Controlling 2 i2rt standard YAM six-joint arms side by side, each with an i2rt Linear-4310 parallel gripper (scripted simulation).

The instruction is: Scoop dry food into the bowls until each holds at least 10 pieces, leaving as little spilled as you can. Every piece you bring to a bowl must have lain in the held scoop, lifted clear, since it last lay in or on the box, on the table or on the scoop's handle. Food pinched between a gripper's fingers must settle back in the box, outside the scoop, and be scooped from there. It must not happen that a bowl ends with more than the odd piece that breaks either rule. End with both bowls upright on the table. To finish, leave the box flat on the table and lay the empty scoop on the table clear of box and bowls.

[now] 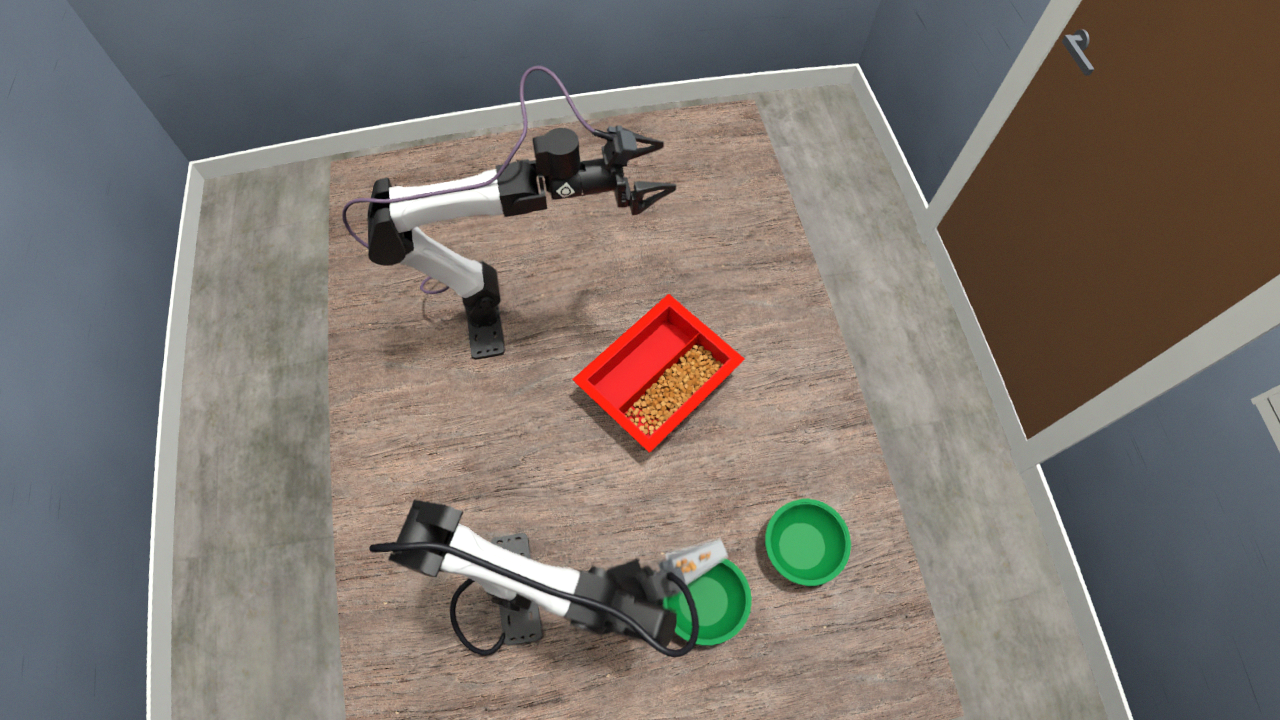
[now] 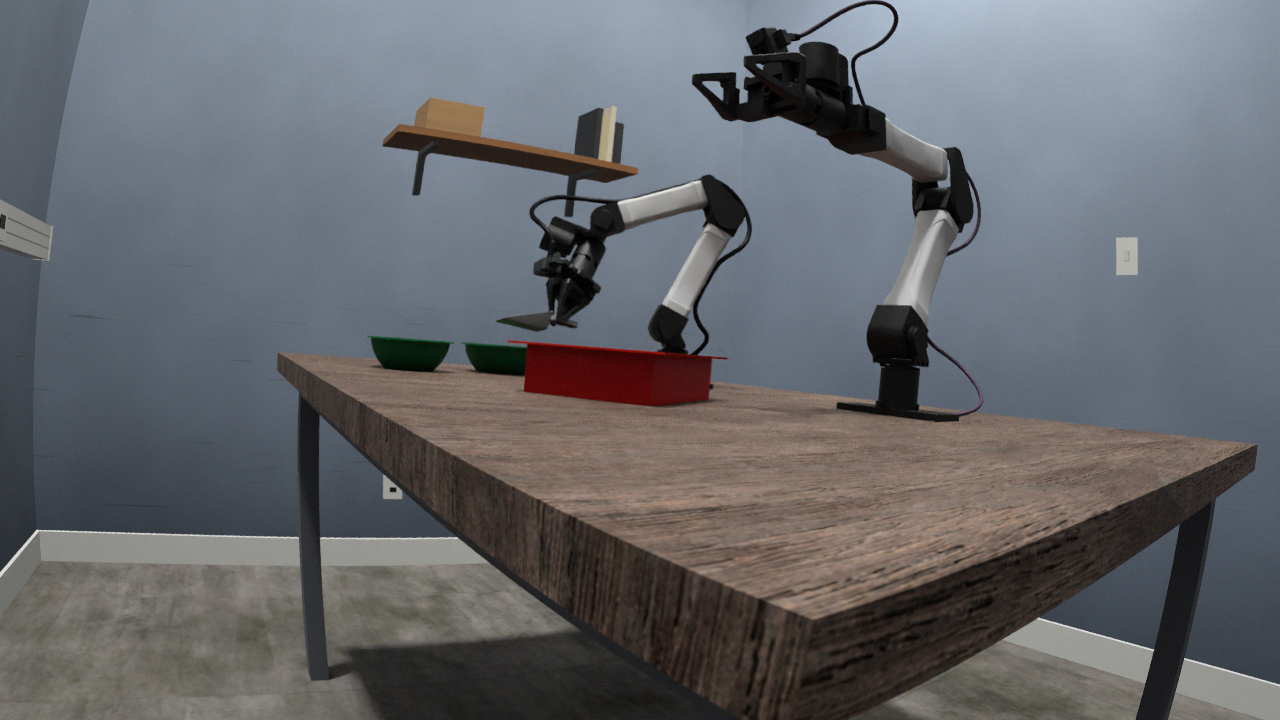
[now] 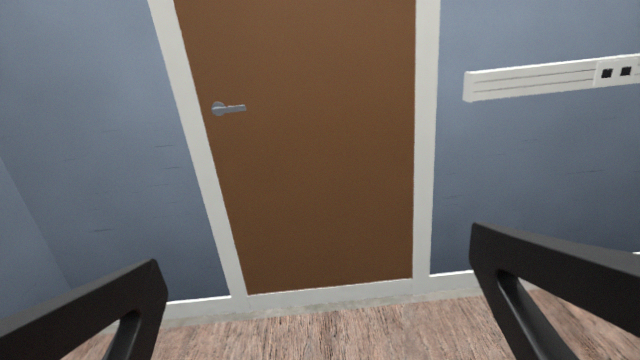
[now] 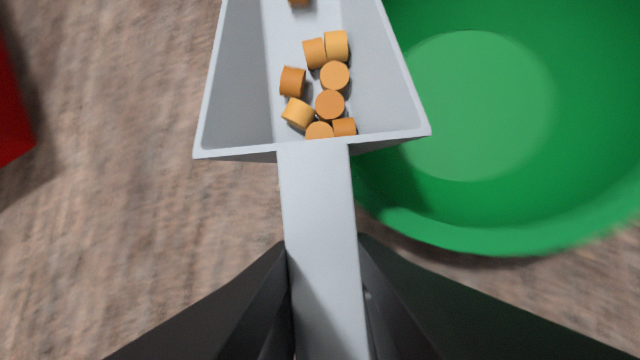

Labels:
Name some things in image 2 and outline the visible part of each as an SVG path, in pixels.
My left gripper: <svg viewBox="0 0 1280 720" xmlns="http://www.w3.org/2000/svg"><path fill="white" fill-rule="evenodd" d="M822 103L821 98L816 95L818 90L806 84L805 55L797 51L789 52L787 46L784 47L785 53L744 56L744 67L755 76L751 78L746 76L744 78L744 90L748 91L747 102L739 104L740 89L736 88L736 72L692 75L692 85L707 98L722 119L730 122L736 120L756 122L779 116L799 125L802 125L801 123L804 122L812 123L818 116L818 113L815 112L816 106L821 106ZM702 81L720 82L720 87L723 88L723 101L709 90ZM756 65L756 63L767 63L763 66L763 70Z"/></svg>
My right gripper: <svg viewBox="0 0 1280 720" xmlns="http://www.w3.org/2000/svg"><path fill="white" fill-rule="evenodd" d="M577 255L576 258L572 256L570 262L567 259L563 260L561 274L555 278L548 279L545 284L548 311L553 311L553 316L555 299L558 301L555 321L559 325L593 301L595 294L599 294L601 287L592 280L597 271L597 267L594 267L595 262L592 259L589 261L585 260L586 256Z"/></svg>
A red box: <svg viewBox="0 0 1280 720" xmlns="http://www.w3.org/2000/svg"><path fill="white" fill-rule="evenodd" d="M508 340L510 343L527 344L524 392L643 406L709 400L712 358L728 359L724 357Z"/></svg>

